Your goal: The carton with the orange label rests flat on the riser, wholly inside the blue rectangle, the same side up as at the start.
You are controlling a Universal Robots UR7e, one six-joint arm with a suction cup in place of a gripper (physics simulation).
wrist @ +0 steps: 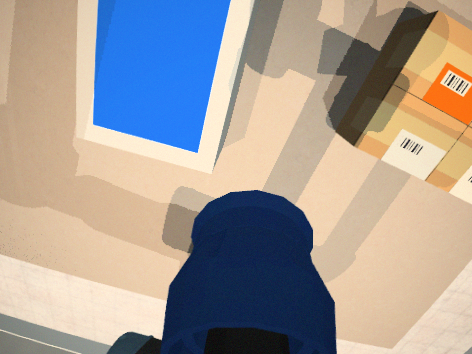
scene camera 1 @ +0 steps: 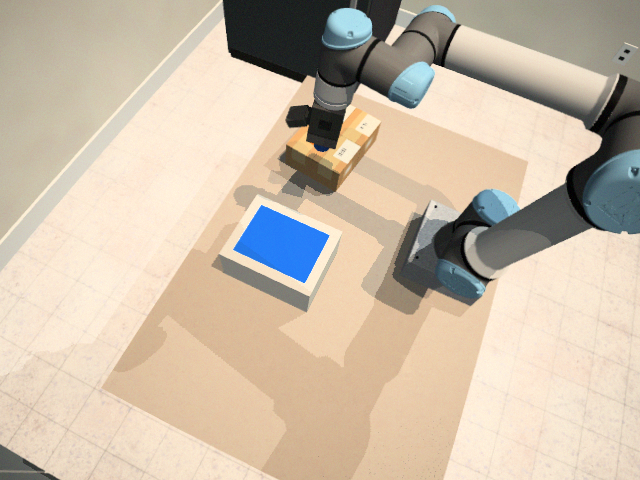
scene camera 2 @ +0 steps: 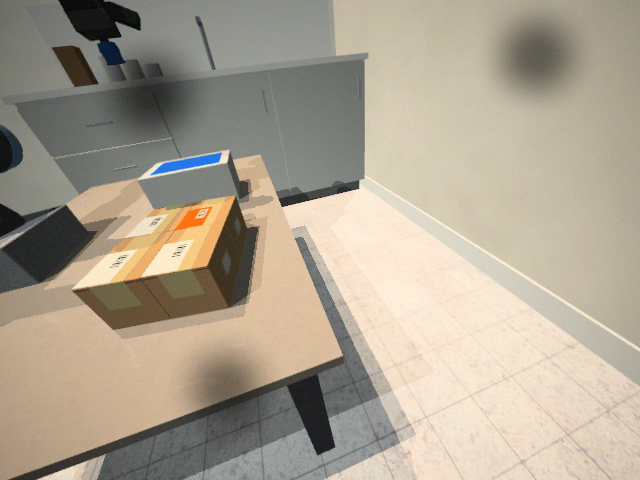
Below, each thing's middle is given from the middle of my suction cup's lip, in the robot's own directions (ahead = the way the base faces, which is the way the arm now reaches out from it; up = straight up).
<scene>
I see the white riser with blue rectangle [scene camera 1: 277, 250] 50 mm ahead of my suction cup, 130 mm to the left of it and 320 mm below it.
</scene>
